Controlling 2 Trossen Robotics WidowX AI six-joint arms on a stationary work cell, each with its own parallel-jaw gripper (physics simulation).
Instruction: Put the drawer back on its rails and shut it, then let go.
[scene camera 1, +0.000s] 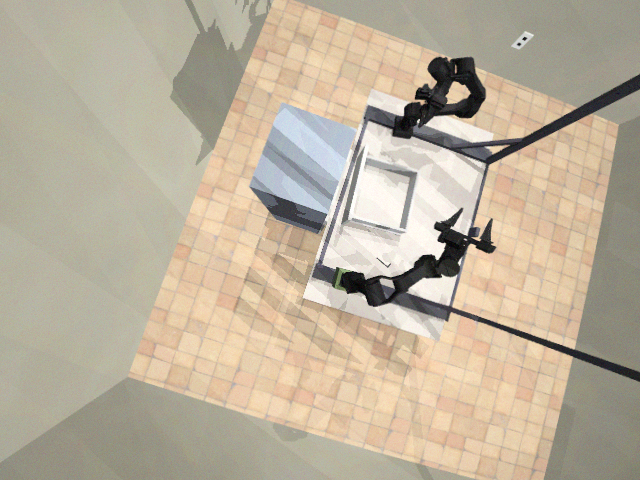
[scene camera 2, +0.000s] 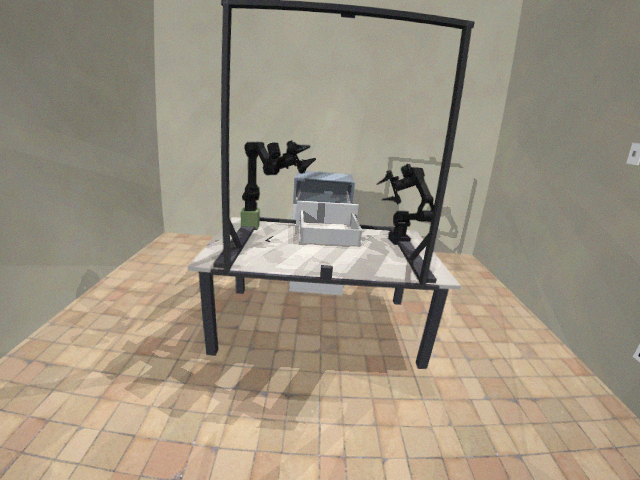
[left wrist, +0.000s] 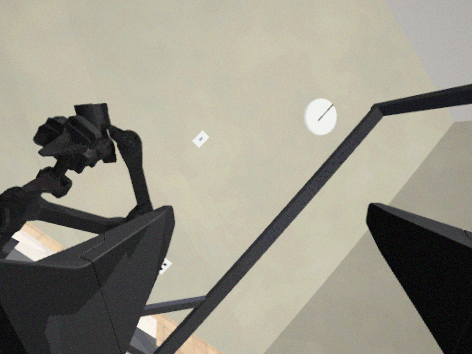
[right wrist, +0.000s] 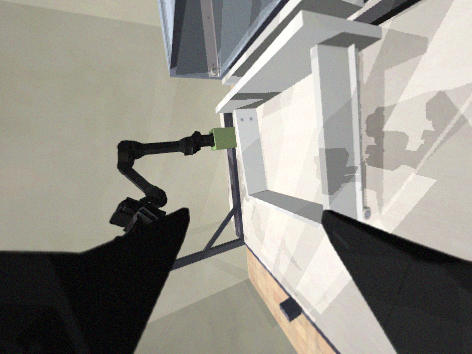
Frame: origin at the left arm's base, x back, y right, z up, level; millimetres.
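Seen in the pictures: left gripper, between the fingertips: (scene camera 1: 476, 213) (scene camera 2: 313, 152) (left wrist: 269, 213); right gripper, between the fingertips: (scene camera 1: 421, 126) (scene camera 2: 378, 192) (left wrist: 30, 172) (right wrist: 254, 214); left arm's base, origin of its link: (scene camera 1: 347, 280) (scene camera 2: 250, 209) (right wrist: 212, 140); right arm's base, origin of its link: (scene camera 1: 404, 125) (scene camera 2: 399, 235).
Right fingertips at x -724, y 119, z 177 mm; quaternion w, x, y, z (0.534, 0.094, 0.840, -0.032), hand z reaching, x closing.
Pixels of each thing's middle, then the offset from my right fingertips to it. "spot": a spot on its surface instead. Level surfaces: height alone.
- blue-grey cabinet, middle of its body: (scene camera 1: 304, 176) (scene camera 2: 322, 207) dx +271, dy -446, dz -225 mm
- rail, a spot on its surface: (right wrist: 210, 40) spot: dx +450, dy -399, dz -141 mm
- white table, height of its surface: dz -285 mm
- small dark L-shaped mark, a spot on its surface: (scene camera 1: 383, 263) (scene camera 2: 268, 238) spot: dx +595, dy +68, dz -280 mm
- green block, middle of its body: (scene camera 1: 345, 279) (right wrist: 222, 139) (scene camera 2: 250, 218) dx +724, dy -119, dz -231 mm
The drawer (scene camera 1: 379, 226) (scene camera 2: 330, 236) (right wrist: 340, 125) is a light grey open box lying upright on the table, apart from the cabinet. Its tall front panel (right wrist: 300, 45) is on the side toward the cabinet. The blue-grey cabinet (scene camera 1: 305, 160) (scene camera 2: 324, 177) (right wrist: 186, 50) stands beyond the table edge; its upper opening is empty, and a rail (right wrist: 210, 40) shows inside. My left gripper (scene camera 1: 476, 214) (scene camera 2: 312, 153) (left wrist: 269, 213) is open and empty, high above the table. My right gripper (scene camera 2: 381, 191) (right wrist: 254, 214) is open and empty, raised beside the drawer. The drawer does not show in the left wrist view.
The white table (scene camera 1: 361, 258) (scene camera 2: 289, 258) carries a dark upright frame (scene camera 1: 563, 116) (scene camera 2: 225, 129) (left wrist: 280, 220). A small dark L-shaped mark (scene camera 1: 383, 263) (scene camera 2: 268, 238) is on the table top. A green block (scene camera 1: 340, 279) (scene camera 2: 250, 218) (right wrist: 223, 138) is at the left arm's base.
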